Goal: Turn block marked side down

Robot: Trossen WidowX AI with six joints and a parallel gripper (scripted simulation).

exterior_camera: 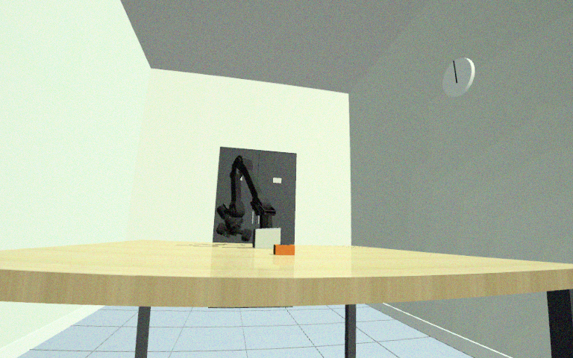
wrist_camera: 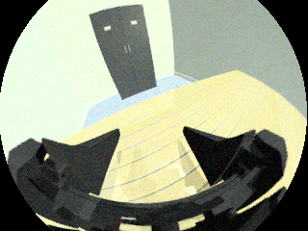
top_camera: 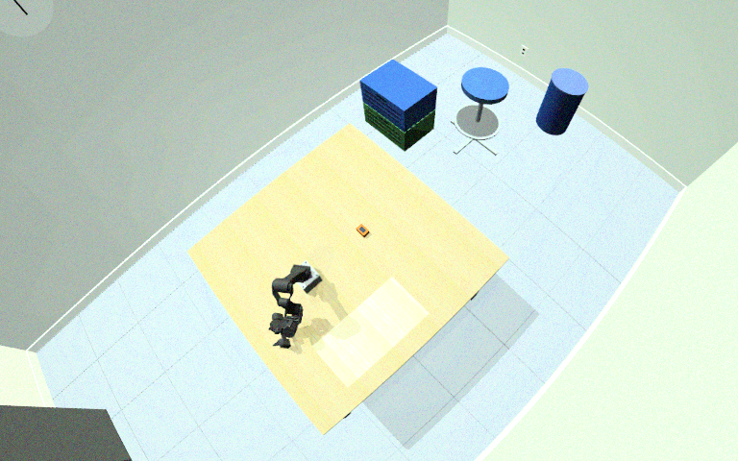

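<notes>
My gripper tip is now 690 mm short of the orange block, 260 mm to the right of it and 10 mm above it.
</notes>
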